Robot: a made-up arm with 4 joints. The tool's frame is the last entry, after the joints. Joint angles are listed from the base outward.
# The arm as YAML. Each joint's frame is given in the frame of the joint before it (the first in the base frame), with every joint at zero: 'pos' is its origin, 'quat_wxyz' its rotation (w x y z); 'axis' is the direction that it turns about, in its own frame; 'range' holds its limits. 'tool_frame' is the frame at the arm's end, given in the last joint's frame.
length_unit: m
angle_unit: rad
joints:
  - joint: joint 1
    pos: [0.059, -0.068, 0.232]
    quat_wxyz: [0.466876, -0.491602, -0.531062, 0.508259]
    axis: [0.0, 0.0, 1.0]
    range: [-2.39, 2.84]
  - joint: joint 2
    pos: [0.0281, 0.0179, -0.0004]
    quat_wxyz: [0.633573, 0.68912, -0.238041, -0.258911]
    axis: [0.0, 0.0, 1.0]
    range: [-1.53, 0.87]
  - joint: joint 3
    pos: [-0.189, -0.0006, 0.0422]
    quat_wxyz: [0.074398, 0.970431, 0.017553, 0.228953]
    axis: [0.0, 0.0, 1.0]
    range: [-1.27, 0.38]
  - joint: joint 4
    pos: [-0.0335, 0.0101, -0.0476]
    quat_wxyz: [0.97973, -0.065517, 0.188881, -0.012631]
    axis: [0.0, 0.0, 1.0]
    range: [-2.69, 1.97]
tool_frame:
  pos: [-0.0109, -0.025, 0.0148]
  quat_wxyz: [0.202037, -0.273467, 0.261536, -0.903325]
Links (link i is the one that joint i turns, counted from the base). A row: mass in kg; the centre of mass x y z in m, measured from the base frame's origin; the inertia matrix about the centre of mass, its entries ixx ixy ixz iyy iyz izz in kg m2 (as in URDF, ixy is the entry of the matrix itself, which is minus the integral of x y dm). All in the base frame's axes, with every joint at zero. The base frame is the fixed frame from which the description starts. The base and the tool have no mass.
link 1: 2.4; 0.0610 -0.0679 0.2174; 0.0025 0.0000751 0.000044 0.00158 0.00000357 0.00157
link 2: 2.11; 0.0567 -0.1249 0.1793; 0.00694 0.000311 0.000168 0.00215 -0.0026 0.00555
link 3: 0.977; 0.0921 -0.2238 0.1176; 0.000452 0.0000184 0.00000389 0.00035 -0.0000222 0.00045
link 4: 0.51; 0.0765 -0.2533 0.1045; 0.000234 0.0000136 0 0.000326 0 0.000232
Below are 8 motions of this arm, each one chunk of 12 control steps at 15 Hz.
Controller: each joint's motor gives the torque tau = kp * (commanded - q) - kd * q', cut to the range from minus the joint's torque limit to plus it. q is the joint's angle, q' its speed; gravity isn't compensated. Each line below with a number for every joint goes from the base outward.
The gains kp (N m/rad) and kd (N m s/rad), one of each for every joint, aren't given. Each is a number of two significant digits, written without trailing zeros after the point. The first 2 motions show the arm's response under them.
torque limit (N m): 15 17 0.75 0.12
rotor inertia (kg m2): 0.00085 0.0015 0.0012 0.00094
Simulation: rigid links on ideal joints. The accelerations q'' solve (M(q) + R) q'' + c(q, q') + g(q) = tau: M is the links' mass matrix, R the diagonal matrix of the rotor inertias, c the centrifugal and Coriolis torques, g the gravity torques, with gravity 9.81 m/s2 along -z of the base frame. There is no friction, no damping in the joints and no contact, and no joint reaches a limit. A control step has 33 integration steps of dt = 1/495 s. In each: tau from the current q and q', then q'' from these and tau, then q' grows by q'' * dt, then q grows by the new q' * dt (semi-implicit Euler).
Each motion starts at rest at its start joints. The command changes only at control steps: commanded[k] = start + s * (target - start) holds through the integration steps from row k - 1 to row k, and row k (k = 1, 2, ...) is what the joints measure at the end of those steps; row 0 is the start. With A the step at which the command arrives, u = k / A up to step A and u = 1 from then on. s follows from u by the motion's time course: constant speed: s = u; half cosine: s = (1 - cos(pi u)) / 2; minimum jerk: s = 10 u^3 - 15 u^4 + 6 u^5; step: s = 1 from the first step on.
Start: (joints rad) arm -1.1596 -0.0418 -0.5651 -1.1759
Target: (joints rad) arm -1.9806 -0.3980 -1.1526 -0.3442
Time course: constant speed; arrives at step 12
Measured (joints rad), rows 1 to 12:
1: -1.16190 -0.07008 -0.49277 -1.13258
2: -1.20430 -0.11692 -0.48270 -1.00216
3: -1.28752 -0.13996 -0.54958 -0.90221
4: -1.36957 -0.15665 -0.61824 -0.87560
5: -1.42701 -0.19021 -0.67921 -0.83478
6: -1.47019 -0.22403 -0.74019 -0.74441
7: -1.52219 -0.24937 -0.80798 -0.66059
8: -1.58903 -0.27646 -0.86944 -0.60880
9: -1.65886 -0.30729 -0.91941 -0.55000
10: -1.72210 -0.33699 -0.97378 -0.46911
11: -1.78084 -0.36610 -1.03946 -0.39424
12: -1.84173 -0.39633 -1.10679 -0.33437
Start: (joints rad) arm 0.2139 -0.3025 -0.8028 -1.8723
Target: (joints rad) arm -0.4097 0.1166 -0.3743 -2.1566
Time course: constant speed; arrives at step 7
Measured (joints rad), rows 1 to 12:
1: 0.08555 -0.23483 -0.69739 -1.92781
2: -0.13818 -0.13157 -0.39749 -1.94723
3: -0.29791 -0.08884 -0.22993 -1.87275
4: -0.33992 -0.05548 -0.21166 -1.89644
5: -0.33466 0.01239 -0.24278 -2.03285
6: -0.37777 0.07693 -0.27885 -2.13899
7: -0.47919 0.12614 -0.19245 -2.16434
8: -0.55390 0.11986 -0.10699 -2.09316
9: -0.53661 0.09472 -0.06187 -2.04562
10: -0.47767 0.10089 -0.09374 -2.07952
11: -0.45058 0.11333 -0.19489 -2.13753
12: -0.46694 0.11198 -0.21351 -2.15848
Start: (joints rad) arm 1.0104 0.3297 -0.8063 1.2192
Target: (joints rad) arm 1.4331 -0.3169 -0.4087 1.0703
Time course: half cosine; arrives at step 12
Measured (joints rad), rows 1 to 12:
1: 0.90988 0.32449 -0.83433 1.22701
2: 0.78522 0.28680 -0.69347 1.14175
3: 0.77825 0.22220 -0.53768 1.08964
4: 0.86940 0.14781 -0.54100 1.13580
5: 0.98586 0.06936 -0.59943 1.15880
6: 1.07000 -0.01671 -0.60743 1.12407
7: 1.11327 -0.10550 -0.54849 1.08899
8: 1.14215 -0.18553 -0.46321 1.07922
9: 1.18120 -0.25211 -0.40482 1.07551
10: 1.23221 -0.30300 -0.38910 1.06619
11: 1.27684 -0.33355 -0.39752 1.06102
12: 1.29510 -0.33992 -0.40914 1.06502

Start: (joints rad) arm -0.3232 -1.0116 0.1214 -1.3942
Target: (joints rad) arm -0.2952 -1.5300 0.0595 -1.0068
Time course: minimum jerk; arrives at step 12
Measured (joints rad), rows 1 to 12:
1: -0.37035 -0.95739 0.16750 -1.39412
2: -0.41679 -0.93780 0.04928 -1.38247
3: -0.39184 -0.99862 0.01433 -1.39980
4: -0.36099 -1.08164 0.09832 -1.35206
5: -0.36064 -1.15151 0.11919 -1.23752
6: -0.35365 -1.21918 0.05158 -1.17470
7: -0.33981 -1.29787 0.00455 -1.17185
8: -0.32575 -1.37272 0.02108 -1.12754
9: -0.31576 -1.42632 0.03764 -1.04355
10: -0.31139 -1.45393 0.02323 -1.00703
11: -0.31150 -1.46074 -0.00033 -1.02813
12: -0.31353 -1.45734 -0.01385 -1.04797

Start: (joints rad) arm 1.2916 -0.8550 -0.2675 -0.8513
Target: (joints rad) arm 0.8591 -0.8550 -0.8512 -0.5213
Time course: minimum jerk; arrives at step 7
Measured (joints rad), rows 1 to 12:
1: 1.19116 -0.89260 -0.29573 -0.84768
2: 1.09112 -0.89009 -0.19148 -0.76869
3: 0.99697 -0.87276 -0.31254 -0.62929
4: 0.87802 -0.86209 -0.57797 -0.57868
5: 0.77236 -0.85100 -0.72808 -0.57620
6: 0.71406 -0.84878 -0.74365 -0.52762
7: 0.71037 -0.85224 -0.71502 -0.47583
8: 0.72581 -0.85648 -0.72580 -0.47916
9: 0.73142 -0.85672 -0.75827 -0.51052
10: 0.72790 -0.85410 -0.76383 -0.52039
11: 0.72388 -0.85366 -0.74692 -0.50507
12: 0.72351 -0.85493 -0.73619 -0.49283

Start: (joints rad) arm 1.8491 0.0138 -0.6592 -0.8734
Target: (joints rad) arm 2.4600 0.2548 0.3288 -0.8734
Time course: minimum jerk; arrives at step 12
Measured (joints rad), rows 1 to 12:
1: 1.80109 0.01108 -0.80729 -0.86399
2: 1.74830 0.02339 -0.82697 -0.91137
3: 1.76408 0.04840 -0.64833 -0.91563
4: 1.84712 0.07552 -0.49645 -0.84936
5: 1.97585 0.10818 -0.40223 -0.83566
6: 2.12291 0.15127 -0.30488 -0.88438
7: 2.26038 0.19397 -0.19689 -0.91221
8: 2.37189 0.22741 -0.08110 -0.89871
9: 2.45191 0.25080 0.03121 -0.87892
10: 2.50019 0.26422 0.11000 -0.87249
11: 2.51937 0.26882 0.14198 -0.87487
12: 2.51591 0.26856 0.14505 -0.87828

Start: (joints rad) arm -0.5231 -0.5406 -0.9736 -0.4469
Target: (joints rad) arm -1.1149 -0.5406 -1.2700 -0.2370
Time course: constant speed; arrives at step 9
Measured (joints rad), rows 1 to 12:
1: -0.59465 -0.50675 -0.88126 -0.43772
2: -0.72412 -0.48521 -0.77480 -0.40636
3: -0.80788 -0.50398 -0.78796 -0.35810
4: -0.82647 -0.51029 -0.87334 -0.32428
5: -0.85053 -0.50284 -0.97022 -0.32897
6: -0.91579 -0.50389 -1.00819 -0.33338
7: -0.99240 -0.50566 -0.99685 -0.28854
8: -1.05281 -0.50429 -1.01225 -0.23439
9: -1.10029 -0.50584 -1.07192 -0.22030
10: -1.10806 -0.50597 -1.07718 -0.24320
11: -1.08649 -0.50588 -1.06848 -0.24580
12: -1.07697 -0.50770 -1.08889 -0.23255

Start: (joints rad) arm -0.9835 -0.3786 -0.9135 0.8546
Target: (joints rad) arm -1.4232 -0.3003 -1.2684 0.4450
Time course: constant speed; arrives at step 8
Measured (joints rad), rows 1 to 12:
1: -0.99883 -0.34346 -0.81558 0.79456
2: -1.06143 -0.32076 -0.80310 0.71117
3: -1.13453 -0.32796 -0.87832 0.65067
4: -1.17719 -0.31969 -0.92471 0.61722
5: -1.20733 -0.30445 -0.97629 0.58180
6: -1.24946 -0.29900 -1.03848 0.52566
7: -1.30245 -0.29244 -1.08586 0.47225
8: -1.35489 -0.28122 -1.12395 0.42925
9: -1.37097 -0.28132 -1.11517 0.40893
10: -1.34879 -0.28712 -1.10789 0.44004
11: -1.32882 -0.28648 -1.13299 0.46499
12: -1.33146 -0.28471 -1.14467 0.44460

